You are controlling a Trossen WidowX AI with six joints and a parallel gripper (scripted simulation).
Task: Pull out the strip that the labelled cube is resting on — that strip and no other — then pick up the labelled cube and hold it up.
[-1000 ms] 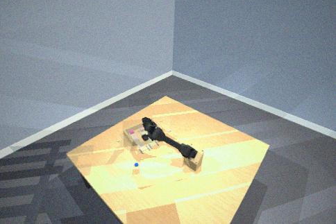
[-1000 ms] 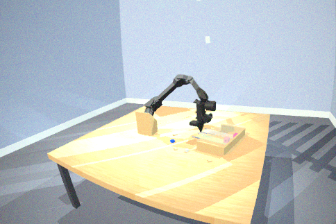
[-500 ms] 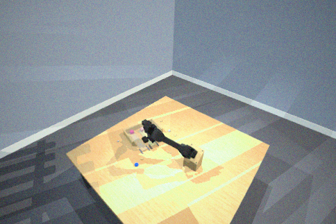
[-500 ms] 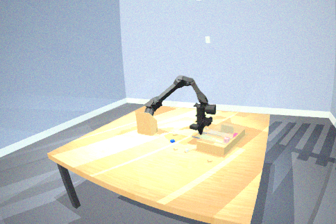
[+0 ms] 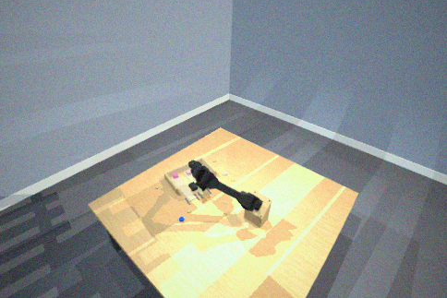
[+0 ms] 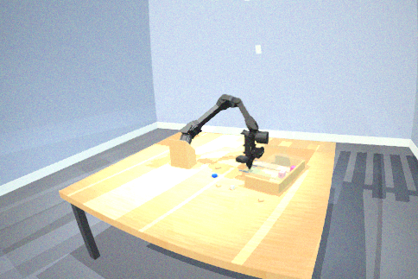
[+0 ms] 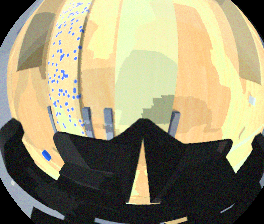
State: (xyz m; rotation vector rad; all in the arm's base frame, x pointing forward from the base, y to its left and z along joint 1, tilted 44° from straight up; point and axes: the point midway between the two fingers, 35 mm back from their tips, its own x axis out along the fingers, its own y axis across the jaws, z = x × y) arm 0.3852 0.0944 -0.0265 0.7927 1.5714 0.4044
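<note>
Right now the pale green strip is 90 mm ahead of my gripper tip and 20 mm to the right of it. Round my gripper tip: pink labelled cube: 200 mm ahead, 50 mm to the right, 10 mm above.
</note>
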